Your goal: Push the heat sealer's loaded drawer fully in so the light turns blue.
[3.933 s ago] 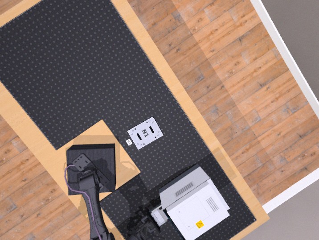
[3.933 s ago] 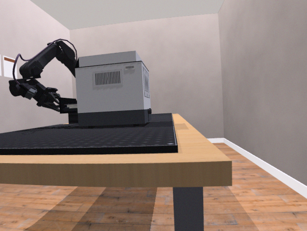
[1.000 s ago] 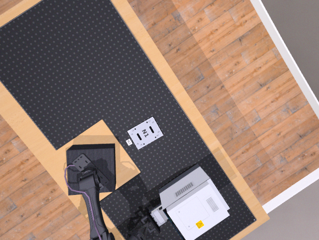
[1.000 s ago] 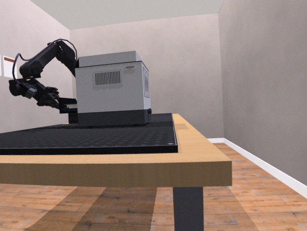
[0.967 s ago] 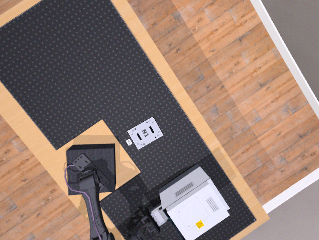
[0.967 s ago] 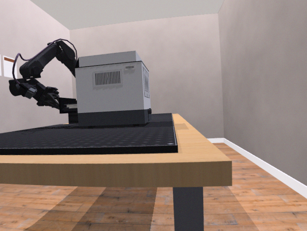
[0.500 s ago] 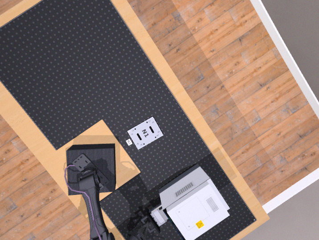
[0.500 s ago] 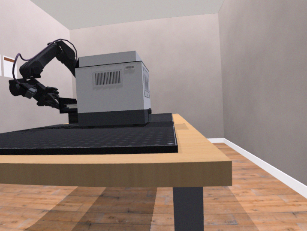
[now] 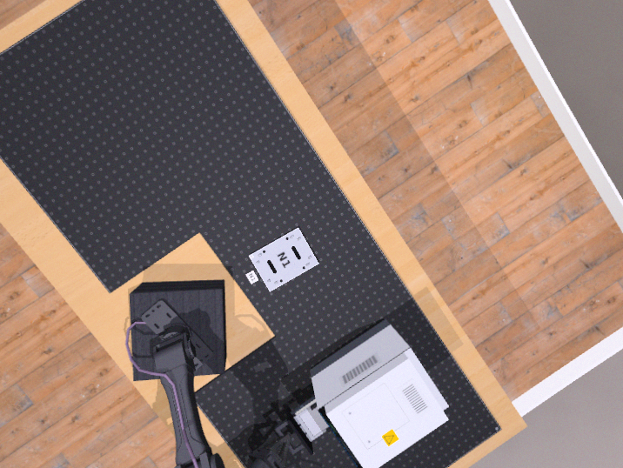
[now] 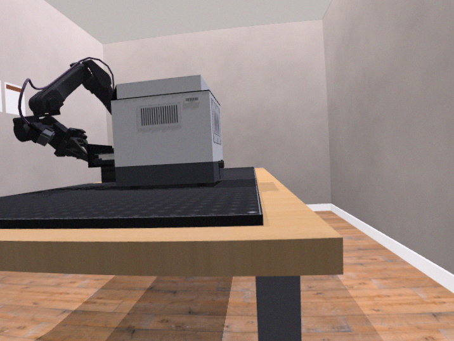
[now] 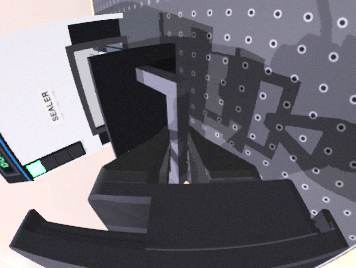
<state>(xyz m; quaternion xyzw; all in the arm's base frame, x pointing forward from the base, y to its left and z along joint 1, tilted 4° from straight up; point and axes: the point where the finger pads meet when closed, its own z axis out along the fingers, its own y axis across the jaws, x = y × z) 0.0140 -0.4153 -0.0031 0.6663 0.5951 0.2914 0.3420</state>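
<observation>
Right now the sealer drawer is 110 mm ahead of my hand, 20 mm to the right of it and 10 mm below it. Round my hand: tag: 390 mm to the left, 210 mm ahead, 100 mm below.
</observation>
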